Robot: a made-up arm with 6 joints.
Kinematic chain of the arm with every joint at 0, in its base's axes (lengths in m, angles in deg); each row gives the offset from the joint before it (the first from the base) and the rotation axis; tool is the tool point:
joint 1: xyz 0 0 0.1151 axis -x
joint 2: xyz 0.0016 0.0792 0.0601 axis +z
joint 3: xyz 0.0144 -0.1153 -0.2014 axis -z
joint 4: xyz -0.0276 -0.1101 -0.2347 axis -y
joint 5: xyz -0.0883 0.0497 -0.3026 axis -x
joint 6: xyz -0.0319 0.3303 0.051 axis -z
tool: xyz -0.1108 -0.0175 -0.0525
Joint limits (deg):
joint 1: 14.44..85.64
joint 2: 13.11..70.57
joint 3: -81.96..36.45
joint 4: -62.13..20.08
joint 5: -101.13..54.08
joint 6: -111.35..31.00
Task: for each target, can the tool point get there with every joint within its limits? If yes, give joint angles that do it. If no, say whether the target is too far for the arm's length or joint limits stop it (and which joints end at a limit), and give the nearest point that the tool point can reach.
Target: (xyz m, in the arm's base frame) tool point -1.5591 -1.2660 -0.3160
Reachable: no: too far | nearest point -0.5520 -0.6839 -0.1178 | short by 1.180 m
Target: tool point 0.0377 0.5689 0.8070
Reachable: no: joint limits stop it (at a limit: joint 1, joint 2, joint 5) | nearest point 0.0407 -0.1716 0.3015 | short by 0.897 m
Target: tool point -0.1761 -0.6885 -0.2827
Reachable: yes | joints 50.73 41.64 -5.06 -12.77 42.30 -64.21
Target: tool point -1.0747 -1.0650 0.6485
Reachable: no: too far | nearest point -0.5035 -0.7055 0.3768 | short by 0.728 m
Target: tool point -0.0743 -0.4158 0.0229
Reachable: yes | joints 45.03 49.84 -30.43 -44.83 -37.42 -46.44
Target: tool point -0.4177 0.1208 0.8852
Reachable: no: joint limits stop it (at a limit: joint 1, joint 2, joint 4) | nearest point -0.2338 -0.3601 0.5559 | short by 0.611 m
